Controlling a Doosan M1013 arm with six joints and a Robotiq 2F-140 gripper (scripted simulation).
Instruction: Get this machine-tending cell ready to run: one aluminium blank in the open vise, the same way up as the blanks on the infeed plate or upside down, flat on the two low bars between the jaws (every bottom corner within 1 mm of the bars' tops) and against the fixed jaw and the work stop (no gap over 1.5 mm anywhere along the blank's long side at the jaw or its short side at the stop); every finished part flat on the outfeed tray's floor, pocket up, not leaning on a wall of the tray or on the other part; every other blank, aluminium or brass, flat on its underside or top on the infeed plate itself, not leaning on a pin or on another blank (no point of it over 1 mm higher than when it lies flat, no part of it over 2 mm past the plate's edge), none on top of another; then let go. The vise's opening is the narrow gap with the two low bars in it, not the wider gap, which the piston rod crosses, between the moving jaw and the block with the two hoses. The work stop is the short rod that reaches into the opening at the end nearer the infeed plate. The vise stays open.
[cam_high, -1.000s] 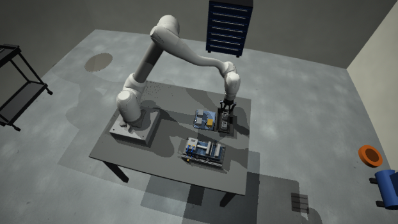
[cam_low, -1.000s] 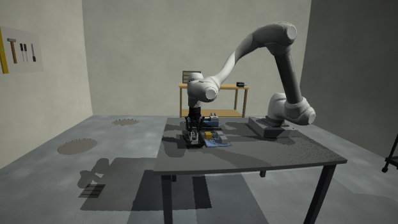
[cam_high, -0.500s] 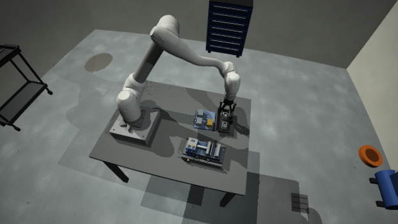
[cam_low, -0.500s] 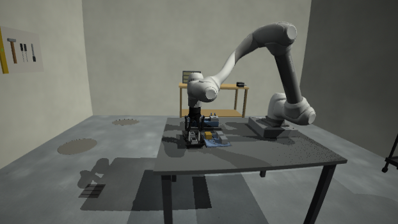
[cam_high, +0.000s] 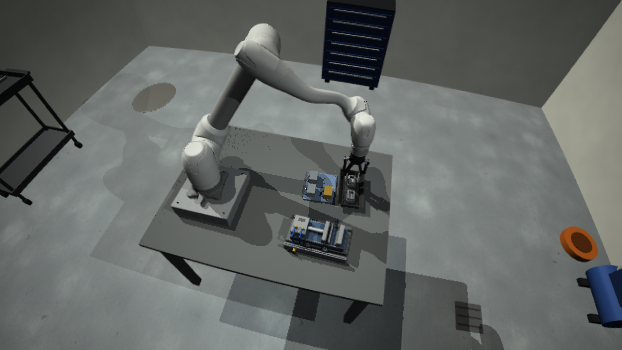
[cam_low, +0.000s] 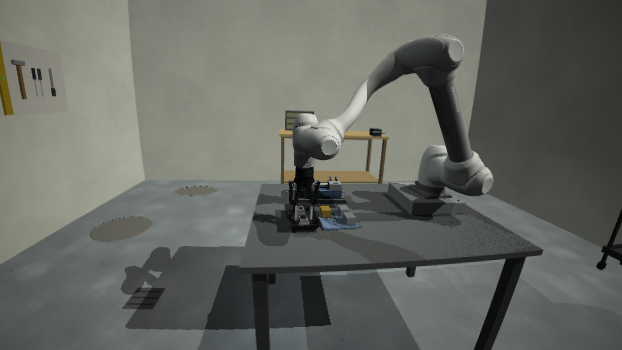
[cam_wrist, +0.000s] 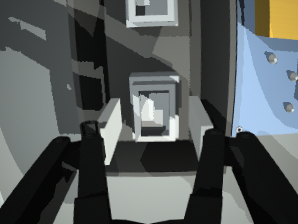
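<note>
Now: the aluminium blank 210 mm behind my hand, 40 mm below it and 10 mm to the left of it. Round my hand: blue infeed plate 170 mm behind, 70 mm below, 40 mm to the right; then brass blank 130 mm behind, 90 mm to the right, 40 mm below; then vise 350 mm to the right, 160 mm behind, 30 mm below.
</note>
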